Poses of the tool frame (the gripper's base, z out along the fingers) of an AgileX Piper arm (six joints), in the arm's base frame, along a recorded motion.
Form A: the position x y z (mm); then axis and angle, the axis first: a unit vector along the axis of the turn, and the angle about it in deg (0 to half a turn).
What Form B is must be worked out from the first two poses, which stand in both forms.
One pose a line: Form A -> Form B
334 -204 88 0.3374 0.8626 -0.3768 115.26 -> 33.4 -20.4 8.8 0.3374 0.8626 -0.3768 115.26
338 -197 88 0.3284 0.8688 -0.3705 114.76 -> 33.8 -19.7 8.8 0.3284 0.8688 -0.3705 114.76
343 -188 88 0.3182 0.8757 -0.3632 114.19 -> 34.3 -18.8 8.8 0.3182 0.8757 -0.3632 114.19
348 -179 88 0.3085 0.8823 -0.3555 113.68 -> 34.8 -17.9 8.8 0.3085 0.8823 -0.3555 113.68
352 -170 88 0.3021 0.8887 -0.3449 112.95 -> 35.2 -17.0 8.8 0.3021 0.8887 -0.3449 112.95
